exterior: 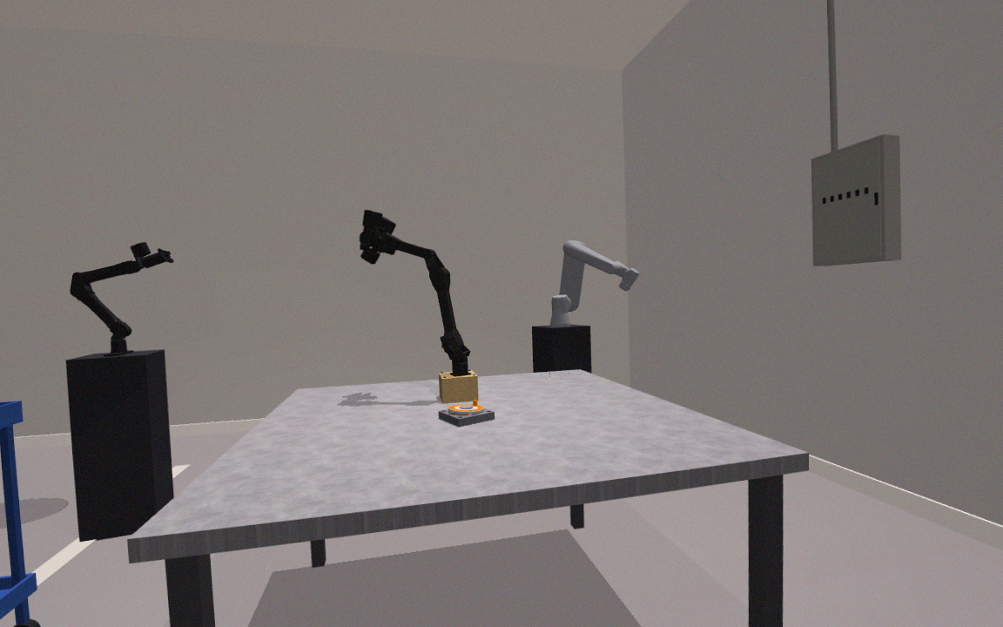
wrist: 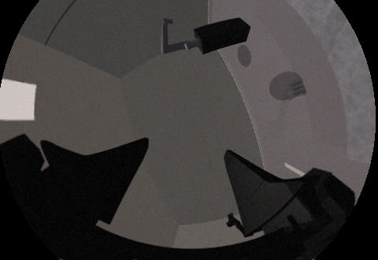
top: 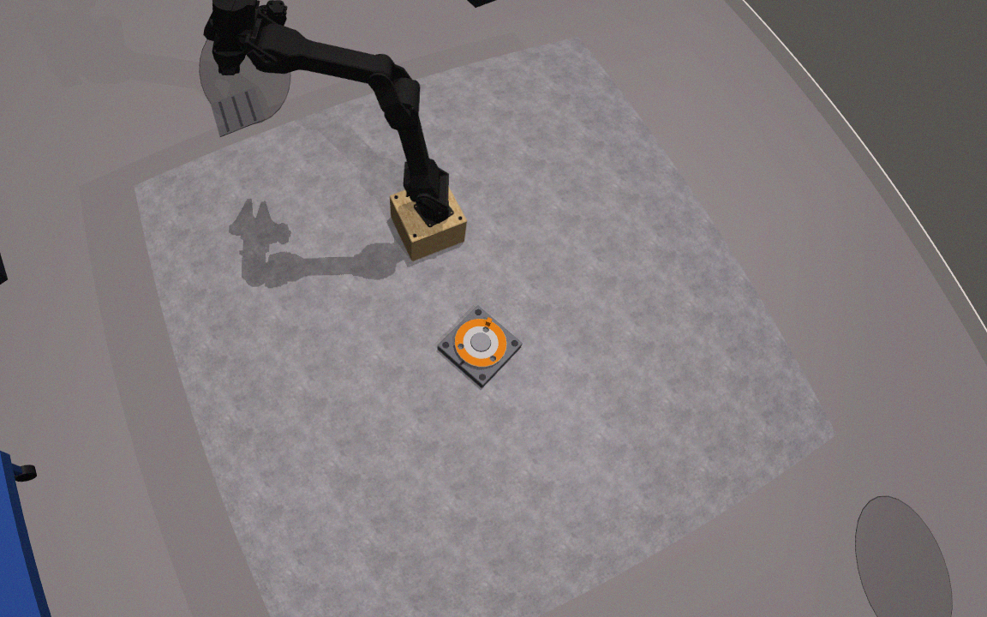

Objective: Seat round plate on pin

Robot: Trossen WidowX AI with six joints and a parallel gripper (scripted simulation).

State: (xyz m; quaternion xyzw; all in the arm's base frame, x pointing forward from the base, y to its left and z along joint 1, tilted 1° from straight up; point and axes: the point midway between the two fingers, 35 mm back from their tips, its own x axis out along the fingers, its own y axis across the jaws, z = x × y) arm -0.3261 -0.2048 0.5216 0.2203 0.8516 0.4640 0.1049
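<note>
Right now my gripper tip is 630 mm short of the round plate, 140 mm to the right of it and 570 mm above it. The rest, counted from my gripper tip: square grey base 640 mm ahead, 120 mm to the left, 590 mm below.
</note>
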